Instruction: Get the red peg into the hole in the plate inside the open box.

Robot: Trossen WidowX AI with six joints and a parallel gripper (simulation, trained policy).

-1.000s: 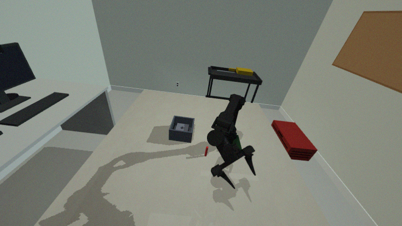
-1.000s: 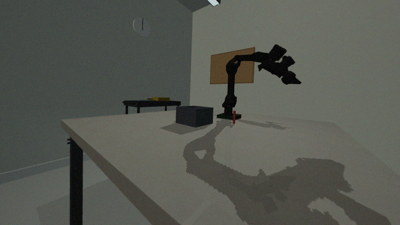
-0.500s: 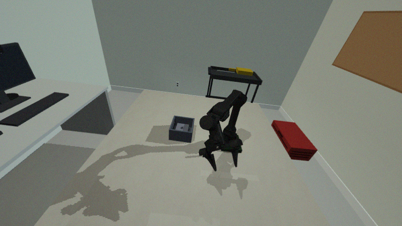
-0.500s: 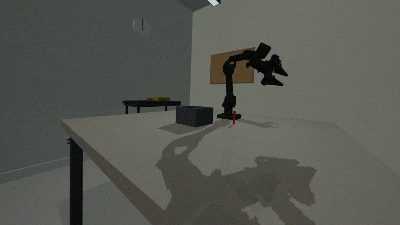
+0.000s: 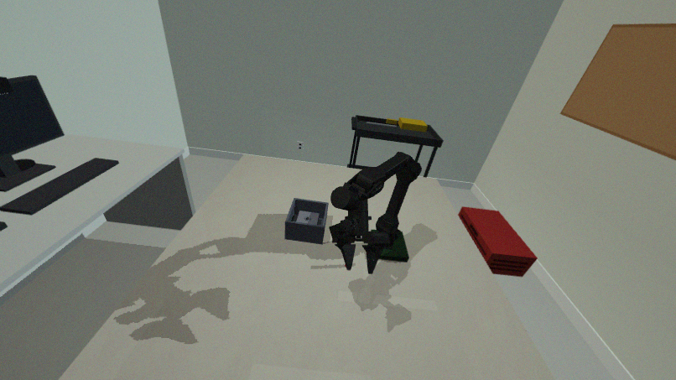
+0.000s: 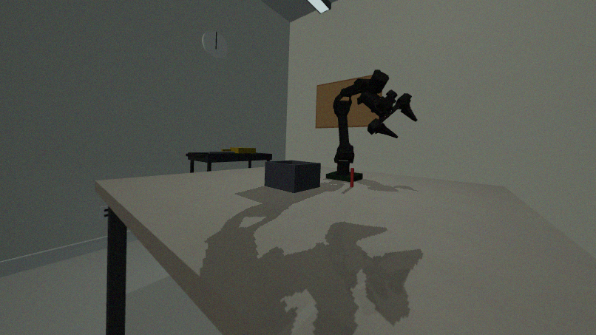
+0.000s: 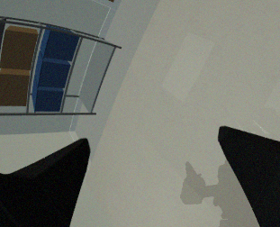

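Right now my gripper tip is 200 mm to the left of the red peg, 200 mm above it and 30 mm short of it. The rest, counted from my gripper tip: dark box: 340 mm to the right, 240 mm ahead, 210 mm below; then plate: 340 mm to the right, 240 mm ahead, 190 mm below.
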